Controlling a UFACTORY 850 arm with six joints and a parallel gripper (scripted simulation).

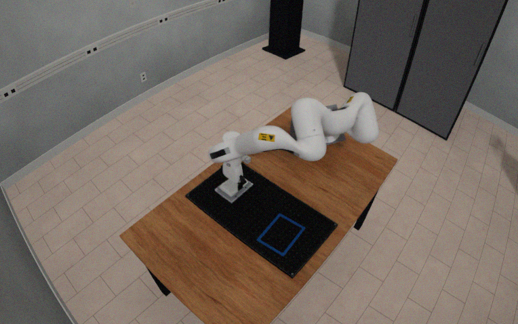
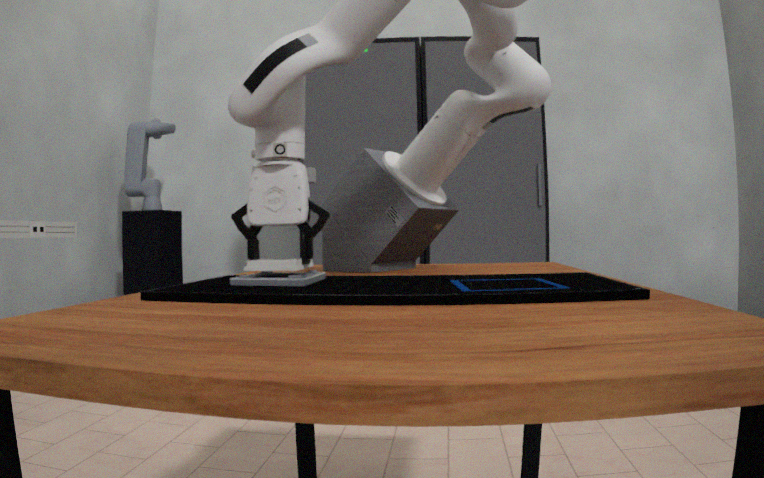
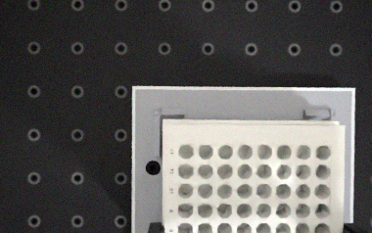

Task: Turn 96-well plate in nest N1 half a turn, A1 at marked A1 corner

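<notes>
The white 96-well plate lies 10 mm below my hand. Round my hand: grey plate nest (40 mm below).
</notes>
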